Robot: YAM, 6 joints.
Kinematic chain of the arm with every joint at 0, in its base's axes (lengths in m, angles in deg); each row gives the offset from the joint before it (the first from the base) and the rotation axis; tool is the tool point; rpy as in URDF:
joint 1: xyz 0 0 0.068 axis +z
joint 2: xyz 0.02 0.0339 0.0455 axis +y
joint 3: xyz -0.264 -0.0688 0 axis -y
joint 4: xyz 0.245 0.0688 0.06 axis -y
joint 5: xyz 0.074 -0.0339 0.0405 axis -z
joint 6: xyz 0.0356 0 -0.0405 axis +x
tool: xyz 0 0 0 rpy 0 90 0
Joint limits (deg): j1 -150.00..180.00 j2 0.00..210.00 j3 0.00..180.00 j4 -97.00..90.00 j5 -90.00..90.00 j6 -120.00..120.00
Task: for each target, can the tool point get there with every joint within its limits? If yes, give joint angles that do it. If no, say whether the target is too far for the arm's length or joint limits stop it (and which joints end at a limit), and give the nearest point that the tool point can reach.
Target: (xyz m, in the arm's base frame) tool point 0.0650 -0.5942 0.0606
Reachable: yes | joints -86.58 175.56 161.26 -34.72 -55.90 82.30
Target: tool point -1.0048 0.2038 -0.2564
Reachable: no: too far | nearest point -0.5952 0.1207 -0.1026 | short by 0.445 m
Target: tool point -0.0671 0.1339 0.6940
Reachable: yes | joints 103.92 95.97 148.21 40.32 -67.48 -11.13
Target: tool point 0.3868 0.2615 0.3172
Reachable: yes | joints 36.03 110.25 88.88 15.64 26.79 21.53
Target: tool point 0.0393 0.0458 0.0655
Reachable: yes | joints 29.15 112.16 15.42 -59.06 -35.94 99.72
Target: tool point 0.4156 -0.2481 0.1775
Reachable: yes | joints -34.14 129.85 103.39 -33.56 -51.76 85.18
